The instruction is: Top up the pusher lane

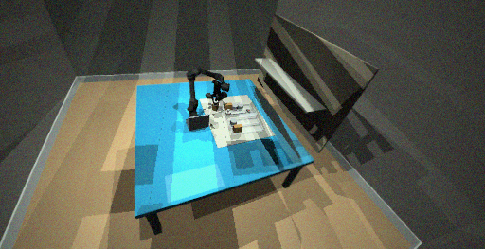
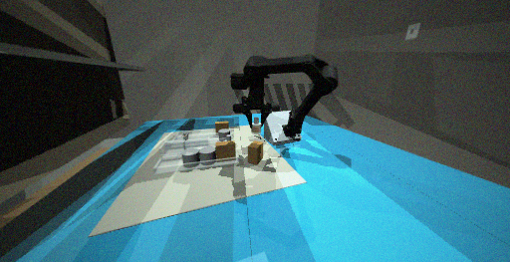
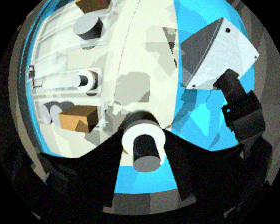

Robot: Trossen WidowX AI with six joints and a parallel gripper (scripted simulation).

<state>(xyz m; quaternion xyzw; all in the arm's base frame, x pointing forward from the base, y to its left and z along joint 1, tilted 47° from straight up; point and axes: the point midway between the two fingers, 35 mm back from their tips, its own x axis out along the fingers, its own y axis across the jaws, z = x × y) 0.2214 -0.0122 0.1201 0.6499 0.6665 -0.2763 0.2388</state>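
My gripper tip is 170 mm short of the cream mat, 90 mm to the left of it and 120 mm above it. Round my gripper tip: pusher lane 250 mm ahead, 100 mm to the right, 100 mm below.
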